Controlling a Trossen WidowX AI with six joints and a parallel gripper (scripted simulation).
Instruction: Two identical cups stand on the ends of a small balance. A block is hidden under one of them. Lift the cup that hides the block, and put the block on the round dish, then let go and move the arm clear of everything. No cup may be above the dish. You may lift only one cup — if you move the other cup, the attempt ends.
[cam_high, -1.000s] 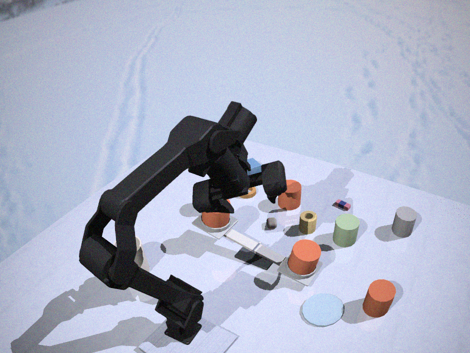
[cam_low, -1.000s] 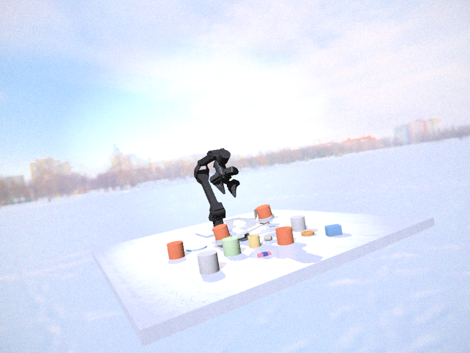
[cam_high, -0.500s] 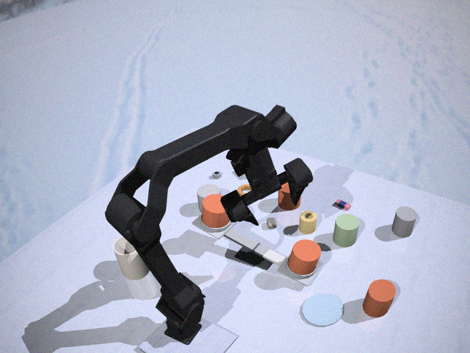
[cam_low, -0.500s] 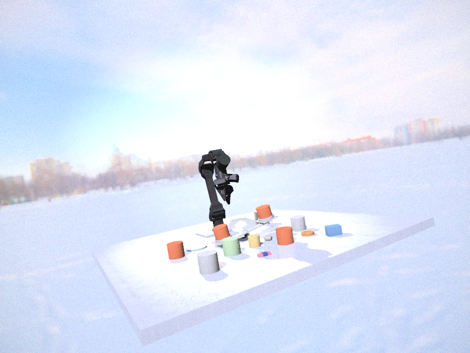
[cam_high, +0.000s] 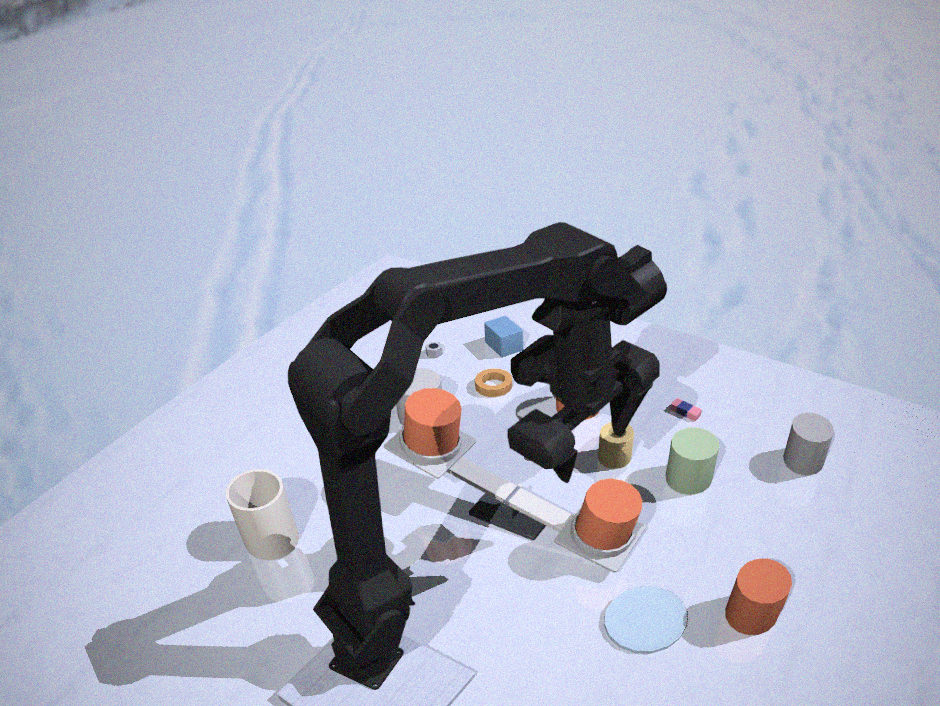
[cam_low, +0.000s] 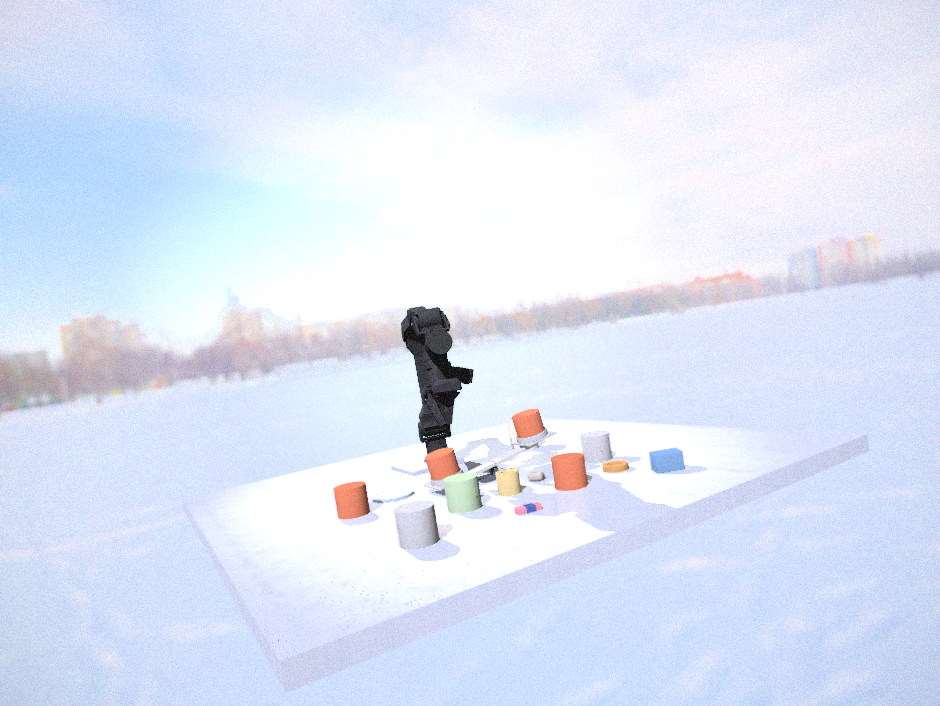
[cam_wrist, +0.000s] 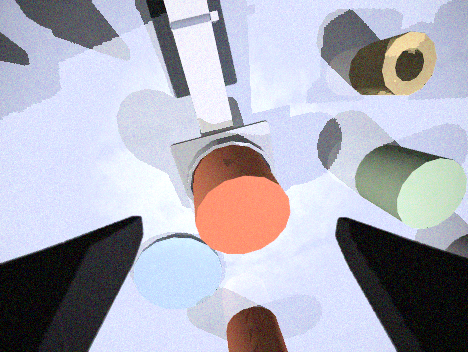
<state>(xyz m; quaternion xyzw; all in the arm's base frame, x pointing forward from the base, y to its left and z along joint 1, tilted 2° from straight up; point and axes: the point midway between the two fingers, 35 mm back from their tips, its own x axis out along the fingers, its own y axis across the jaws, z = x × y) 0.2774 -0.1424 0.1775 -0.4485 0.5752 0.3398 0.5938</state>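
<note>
The pale teal block lies 110 mm below my gripper tip and 20 mm to the right of it. Round my gripper tip: green cylinder: 190 mm ahead, 110 mm below, 90 mm to the right; cream cup: 380 mm to the left, 160 mm behind, 110 mm below; round light-blue dish: 150 mm below, 120 mm to the right, 100 mm behind.
</note>
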